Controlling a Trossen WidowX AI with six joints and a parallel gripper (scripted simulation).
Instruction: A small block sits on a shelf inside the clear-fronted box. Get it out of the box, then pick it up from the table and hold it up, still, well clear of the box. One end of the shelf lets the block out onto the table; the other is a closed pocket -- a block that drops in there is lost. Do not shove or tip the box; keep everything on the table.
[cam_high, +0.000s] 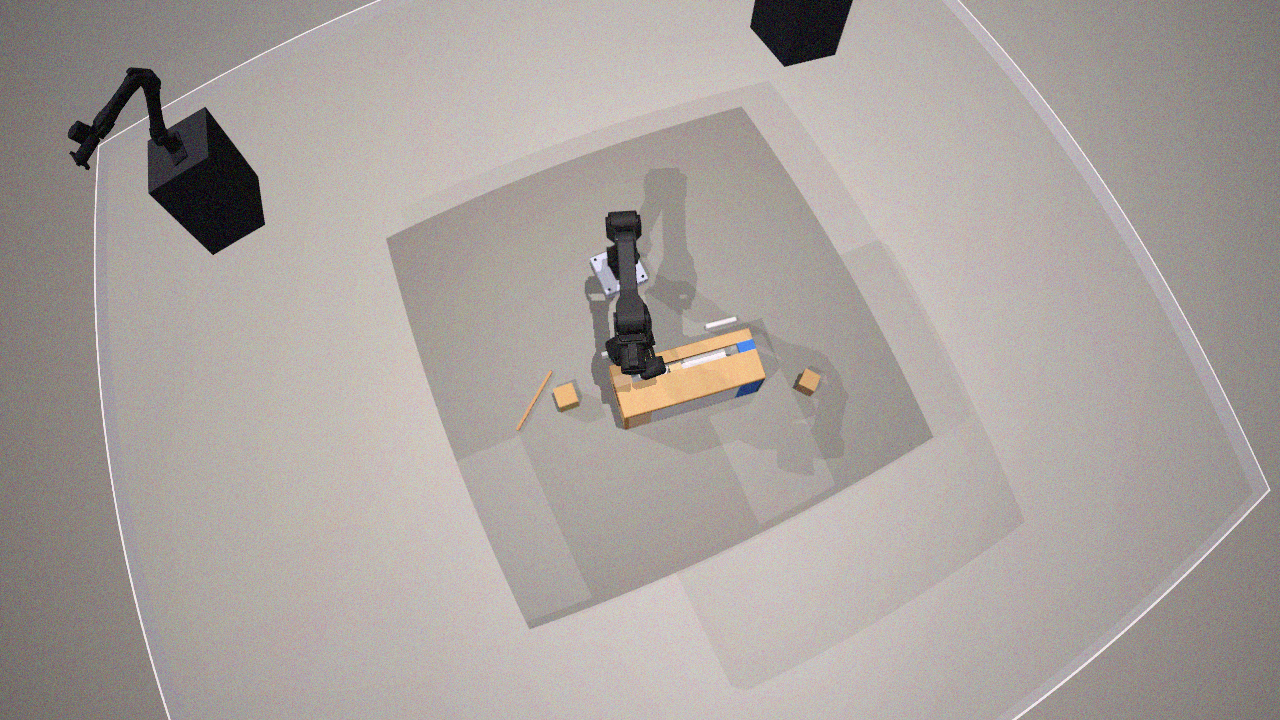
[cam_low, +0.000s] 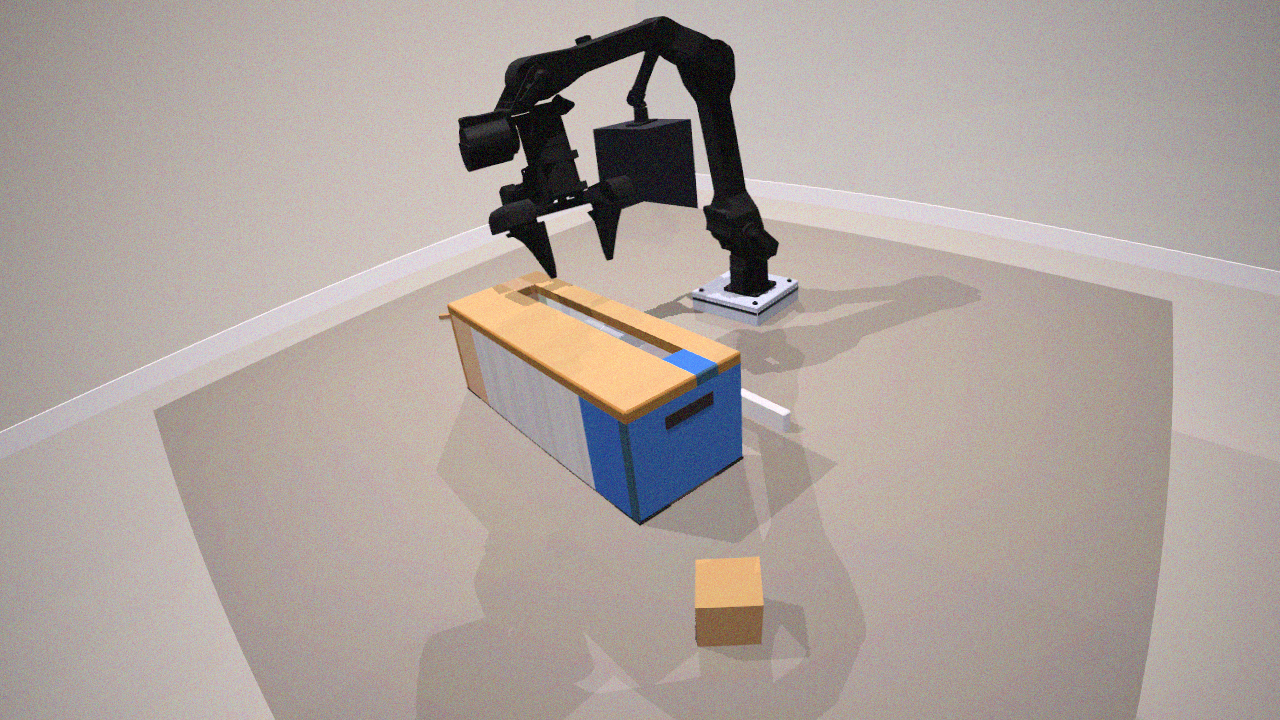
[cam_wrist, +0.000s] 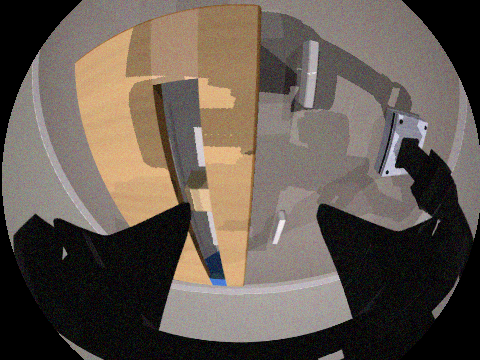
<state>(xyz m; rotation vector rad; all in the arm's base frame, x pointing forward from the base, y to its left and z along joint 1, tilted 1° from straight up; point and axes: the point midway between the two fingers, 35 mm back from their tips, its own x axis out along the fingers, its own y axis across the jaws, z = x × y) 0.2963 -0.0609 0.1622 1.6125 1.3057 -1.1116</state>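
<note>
Right now my gripper tip is 9 cm above the box, 7 cm to the right of it and 5 cm short of it. Also, from my gripper tip: thin stick (33 cm to the right, 15 cm below, 5 cm behind).
</note>
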